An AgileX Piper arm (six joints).
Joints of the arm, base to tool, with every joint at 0 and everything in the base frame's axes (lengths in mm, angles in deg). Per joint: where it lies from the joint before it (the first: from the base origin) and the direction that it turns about. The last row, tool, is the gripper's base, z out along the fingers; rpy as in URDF.
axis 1: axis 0 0 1 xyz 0.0 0.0 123.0
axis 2: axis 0 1 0 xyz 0.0 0.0 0.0
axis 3: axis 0 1 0 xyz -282.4 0.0 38.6
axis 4: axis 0.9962 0 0.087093 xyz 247.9 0.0 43.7
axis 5: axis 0 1 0 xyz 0.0 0.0 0.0
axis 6: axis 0.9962 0 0.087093 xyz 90.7 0.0 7.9
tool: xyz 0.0 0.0 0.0 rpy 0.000 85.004 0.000
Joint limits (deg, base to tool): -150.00..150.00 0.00..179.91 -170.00..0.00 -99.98..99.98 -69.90..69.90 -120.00..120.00
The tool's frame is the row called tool.
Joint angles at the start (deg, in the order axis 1, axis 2, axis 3, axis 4, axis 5, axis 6):
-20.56 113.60 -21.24 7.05 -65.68 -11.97
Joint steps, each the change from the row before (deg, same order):
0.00 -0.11 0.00 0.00 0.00 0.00
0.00 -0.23 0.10 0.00 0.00 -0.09
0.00 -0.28 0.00 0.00 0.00 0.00
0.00 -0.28 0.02 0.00 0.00 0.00
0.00 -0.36 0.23 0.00 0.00 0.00
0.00 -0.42 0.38 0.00 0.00 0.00
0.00 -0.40 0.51 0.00 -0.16 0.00
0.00 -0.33 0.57 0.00 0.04 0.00
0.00 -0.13 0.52 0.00 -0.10 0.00
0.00 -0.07 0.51 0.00 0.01 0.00
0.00 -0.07 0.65 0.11 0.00 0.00
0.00 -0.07 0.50 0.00 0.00 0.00
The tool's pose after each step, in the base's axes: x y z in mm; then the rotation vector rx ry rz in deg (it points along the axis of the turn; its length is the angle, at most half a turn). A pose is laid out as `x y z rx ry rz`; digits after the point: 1 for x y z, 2 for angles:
245.4 -102.9 83.7 15.61 112.05 -25.72
245.1 -102.8 84.5 15.52 111.94 -25.79
245.3 -102.9 85.8 15.50 111.66 -25.83
245.3 -102.9 87.1 15.48 111.40 -25.87
244.5 -102.6 88.2 15.48 111.27 -25.89
243.0 -102.0 89.4 15.47 111.23 -25.89
240.9 -101.3 90.4 15.46 111.18 -25.92
238.5 -100.3 90.6 15.48 111.46 -25.87
236.2 -99.5 90.2 15.49 111.75 -25.85
233.9 -98.6 89.5 15.51 112.21 -25.78
230.8 -97.6 88.5 15.66 112.79 -25.77
228.5 -96.8 87.8 15.68 113.22 -25.71

